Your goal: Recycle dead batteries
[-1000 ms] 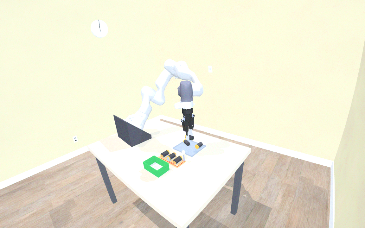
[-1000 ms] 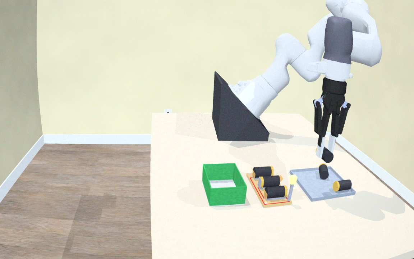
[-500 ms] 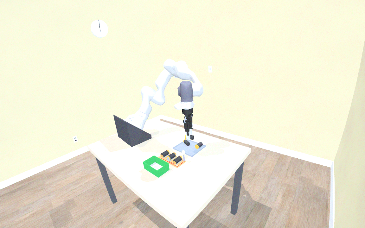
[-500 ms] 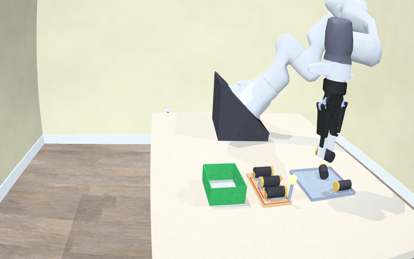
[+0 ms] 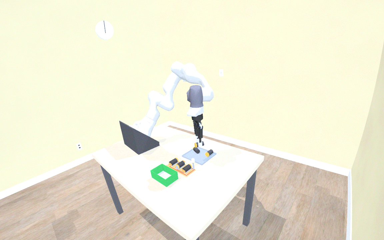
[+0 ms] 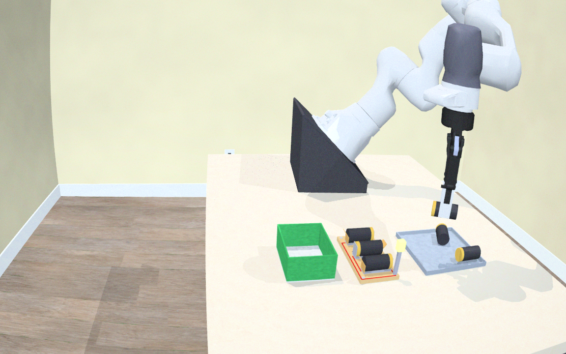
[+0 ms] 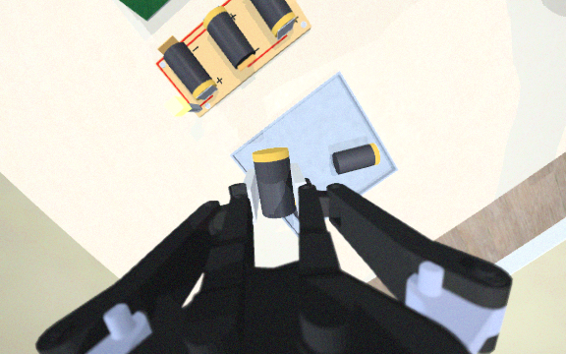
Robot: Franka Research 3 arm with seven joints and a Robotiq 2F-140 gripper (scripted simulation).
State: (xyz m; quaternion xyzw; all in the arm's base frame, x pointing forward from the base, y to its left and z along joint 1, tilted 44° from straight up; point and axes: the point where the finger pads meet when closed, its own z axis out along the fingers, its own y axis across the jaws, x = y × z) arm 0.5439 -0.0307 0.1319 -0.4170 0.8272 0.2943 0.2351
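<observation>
The green recycling box is 7 cm behind my hand, 30 cm to the right of it and 14 cm below it. The rest, counted from my hand: grey tray (5 cm behind, 5 cm to the left, 16 cm below).
</observation>
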